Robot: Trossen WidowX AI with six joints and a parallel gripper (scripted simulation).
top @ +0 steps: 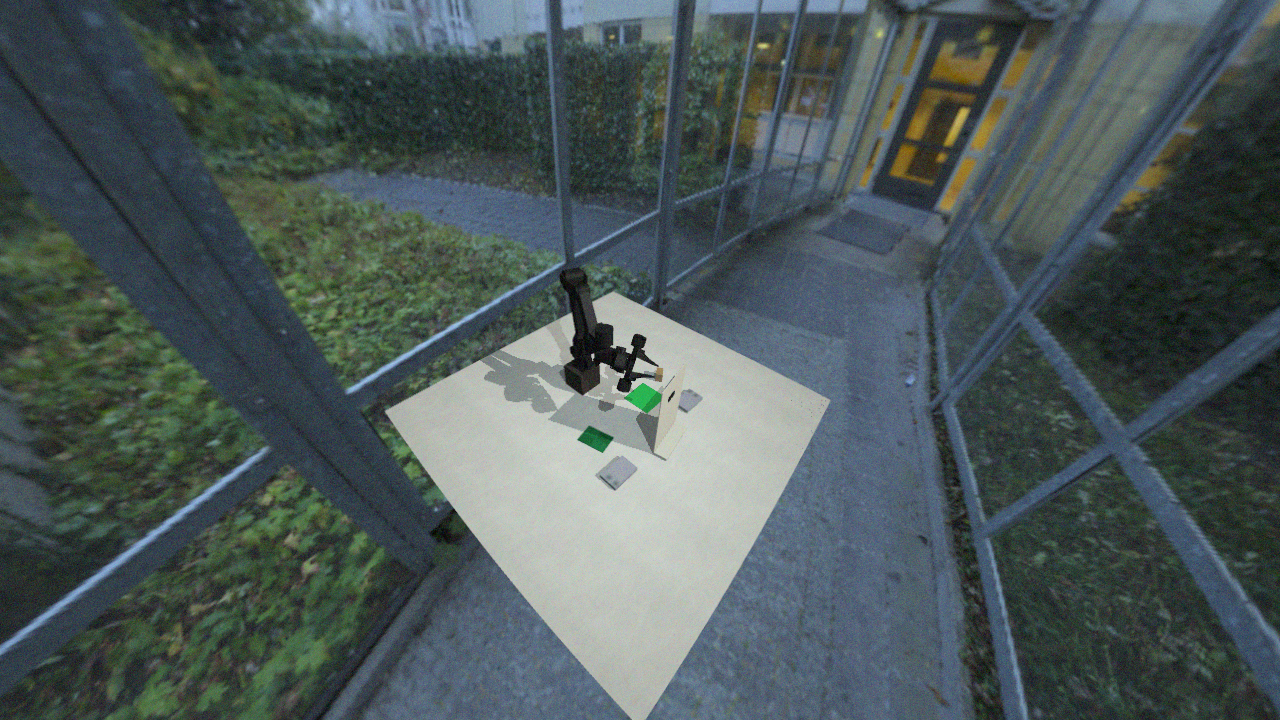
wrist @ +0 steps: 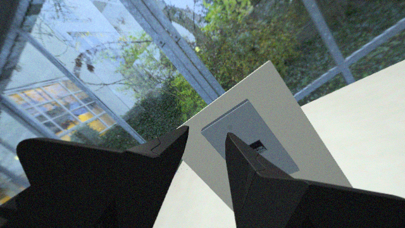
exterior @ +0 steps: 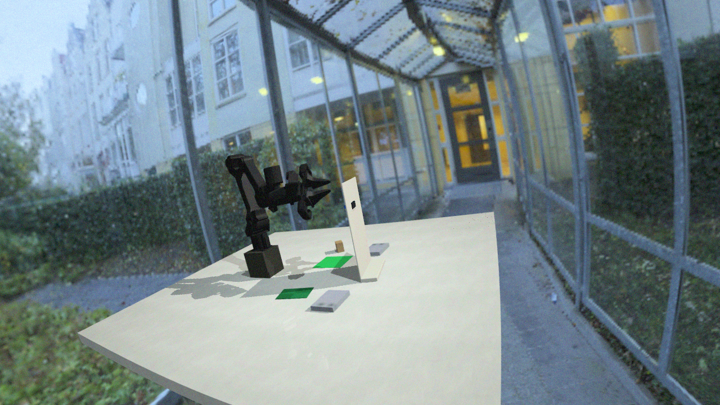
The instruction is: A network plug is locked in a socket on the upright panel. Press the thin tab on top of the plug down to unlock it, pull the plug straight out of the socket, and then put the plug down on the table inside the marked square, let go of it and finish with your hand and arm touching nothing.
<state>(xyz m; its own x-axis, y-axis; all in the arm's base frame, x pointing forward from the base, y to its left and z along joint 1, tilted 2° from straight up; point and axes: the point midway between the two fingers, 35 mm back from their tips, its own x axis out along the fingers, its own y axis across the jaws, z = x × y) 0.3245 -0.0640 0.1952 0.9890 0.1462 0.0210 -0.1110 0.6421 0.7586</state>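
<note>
The network plug is 7 cm below my gripper tip, 5 cm ahead of it and 1 cm to the left of it. Round my gripper tip: dark green patch 30 cm below, 14 cm to the right, 14 cm behind; bright green marked square 30 cm below, 14 cm to the left, 11 cm behind; upright panel 16 cm below, 7 cm ahead.
</note>
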